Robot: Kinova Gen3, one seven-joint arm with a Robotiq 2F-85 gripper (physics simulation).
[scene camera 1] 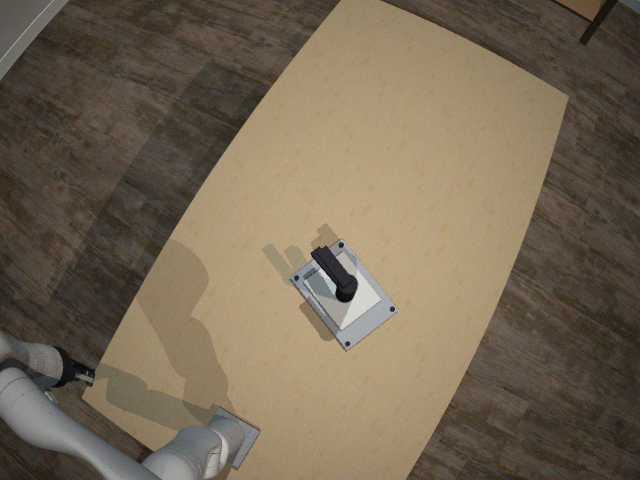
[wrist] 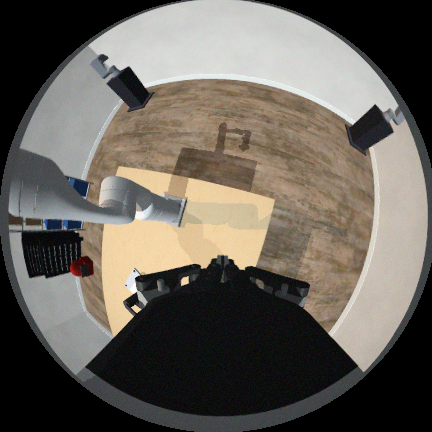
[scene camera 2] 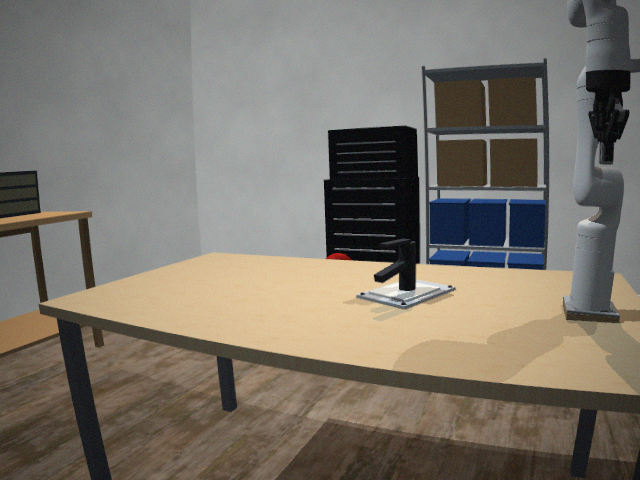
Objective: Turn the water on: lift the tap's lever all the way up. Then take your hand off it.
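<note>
The black tap stands upright on a white and grey base plate on the table. Its lever is a flat bar on top, lying close to level above the spout and pointing the same way. In the wrist view the tap is largely hidden behind the gripper's left linkage. My gripper is shut with nothing between its fingers. It points down, high up and well apart from the tap, by the table's corner on the arm's side.
The arm's base plate is fixed on the wooden table. Behind the table are a black drawer cabinet, a shelf rack with boxes and blue bins, and a red object.
</note>
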